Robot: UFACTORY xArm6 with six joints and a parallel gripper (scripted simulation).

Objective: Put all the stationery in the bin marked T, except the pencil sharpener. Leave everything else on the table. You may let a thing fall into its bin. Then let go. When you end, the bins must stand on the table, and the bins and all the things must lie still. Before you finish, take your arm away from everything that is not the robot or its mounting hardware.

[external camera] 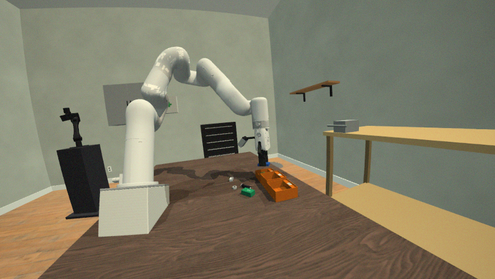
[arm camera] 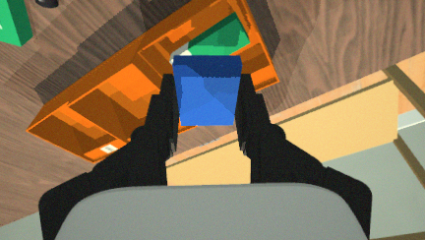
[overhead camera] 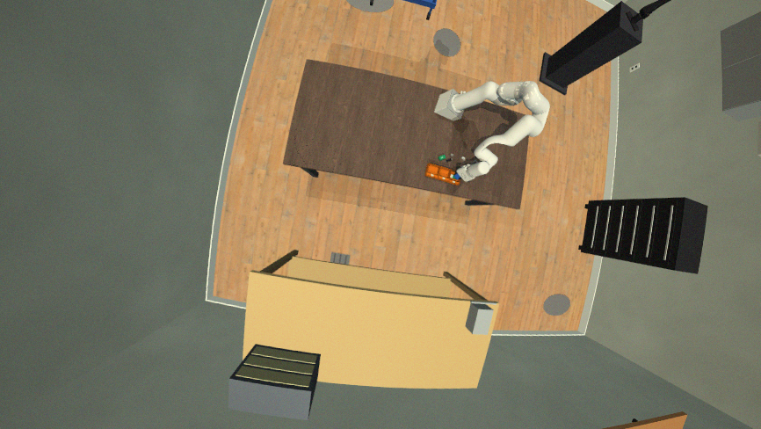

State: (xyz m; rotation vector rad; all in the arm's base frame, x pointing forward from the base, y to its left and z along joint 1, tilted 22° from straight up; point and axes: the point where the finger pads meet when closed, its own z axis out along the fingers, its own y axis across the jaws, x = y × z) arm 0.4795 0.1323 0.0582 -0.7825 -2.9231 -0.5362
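The blue block is 20 mm below my hand. From my hand the other things lie so: orange bin: 80 mm to the right, 70 mm below, 10 mm ahead; then green 9V battery: 120 mm to the right, 110 mm behind, 80 mm below; then black cylinder: 100 mm behind, 80 mm below, 70 mm to the right.
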